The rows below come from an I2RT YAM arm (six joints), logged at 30 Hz.
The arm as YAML. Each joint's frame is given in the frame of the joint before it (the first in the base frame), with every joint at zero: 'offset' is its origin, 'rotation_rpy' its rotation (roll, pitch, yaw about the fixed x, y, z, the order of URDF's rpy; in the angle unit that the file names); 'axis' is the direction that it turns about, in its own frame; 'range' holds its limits. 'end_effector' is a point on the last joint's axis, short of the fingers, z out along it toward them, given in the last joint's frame.
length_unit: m
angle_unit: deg
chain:
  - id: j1
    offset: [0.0, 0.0, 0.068]
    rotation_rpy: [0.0, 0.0, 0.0]
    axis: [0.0, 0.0, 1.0]
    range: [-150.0, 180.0]
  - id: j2
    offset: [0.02, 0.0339, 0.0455]
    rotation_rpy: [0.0, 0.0, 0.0]
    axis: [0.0, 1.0, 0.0]
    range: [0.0, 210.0]
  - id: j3
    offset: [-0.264, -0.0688, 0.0]
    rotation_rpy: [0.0, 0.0, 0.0]
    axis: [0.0, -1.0, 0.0]
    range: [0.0, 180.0]
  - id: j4
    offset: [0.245, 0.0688, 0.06]
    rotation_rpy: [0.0, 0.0, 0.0]
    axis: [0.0, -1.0, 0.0]
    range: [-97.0, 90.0]
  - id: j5
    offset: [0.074, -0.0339, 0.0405]
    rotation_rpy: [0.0, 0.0, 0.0]
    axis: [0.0, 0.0, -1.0]
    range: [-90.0, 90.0]
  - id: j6
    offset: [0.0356, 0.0, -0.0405]
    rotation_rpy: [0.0, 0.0, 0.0]
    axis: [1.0, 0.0, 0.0]
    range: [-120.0, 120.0]
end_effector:
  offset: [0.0, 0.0, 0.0]
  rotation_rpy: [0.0, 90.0, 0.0]
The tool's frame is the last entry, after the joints.
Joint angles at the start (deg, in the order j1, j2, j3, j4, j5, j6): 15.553 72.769 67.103 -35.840 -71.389 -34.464
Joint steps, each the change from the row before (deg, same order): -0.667 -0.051 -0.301 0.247 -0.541 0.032; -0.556 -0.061 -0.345 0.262 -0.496 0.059; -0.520 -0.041 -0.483 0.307 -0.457 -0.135; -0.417 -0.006 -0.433 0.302 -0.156 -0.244; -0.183 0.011 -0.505 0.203 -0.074 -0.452; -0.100 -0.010 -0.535 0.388 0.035 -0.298; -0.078 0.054 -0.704 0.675 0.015 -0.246; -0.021 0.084 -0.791 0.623 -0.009 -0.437; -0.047 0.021 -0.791 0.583 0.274 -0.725; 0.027 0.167 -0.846 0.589 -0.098 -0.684; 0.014 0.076 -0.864 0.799 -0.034 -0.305; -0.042 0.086 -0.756 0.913 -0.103 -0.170; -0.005 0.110 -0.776 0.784 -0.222 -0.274; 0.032 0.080 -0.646 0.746 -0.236 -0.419; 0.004 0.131 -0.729 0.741 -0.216 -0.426; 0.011 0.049 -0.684 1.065 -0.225 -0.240
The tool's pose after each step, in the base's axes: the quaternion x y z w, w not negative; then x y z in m. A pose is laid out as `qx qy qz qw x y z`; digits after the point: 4 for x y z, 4 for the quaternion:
-0.5271 0.5701 0.4713 0.4184 0.2379 0.0983 0.3436
-0.5243 0.5703 0.4729 0.4199 0.2385 0.0959 0.3425
-0.5223 0.5701 0.4740 0.4213 0.2390 0.0938 0.3405
-0.5211 0.5706 0.4730 0.4232 0.2397 0.0921 0.3386
-0.5215 0.5704 0.4721 0.4239 0.2400 0.0913 0.3360
-0.5221 0.5704 0.4709 0.4248 0.2402 0.0909 0.3336
-0.5226 0.5700 0.4699 0.4256 0.2408 0.0907 0.3302
-0.5239 0.5692 0.4691 0.4260 0.2412 0.0907 0.3262
-0.5264 0.5687 0.4651 0.4280 0.2415 0.0905 0.3223
-0.5286 0.5668 0.4647 0.4281 0.2419 0.0907 0.3177
-0.5298 0.5658 0.4644 0.4285 0.2422 0.0909 0.3135
-0.5307 0.5643 0.4640 0.4297 0.2427 0.0908 0.3100
-0.5318 0.5623 0.4648 0.4301 0.2430 0.0909 0.3063
-0.5342 0.5588 0.4649 0.4316 0.2431 0.0911 0.3033
-0.5360 0.5561 0.4652 0.4325 0.2434 0.0912 0.2996
-0.5383 0.5522 0.4646 0.4352 0.2437 0.0914 0.2969

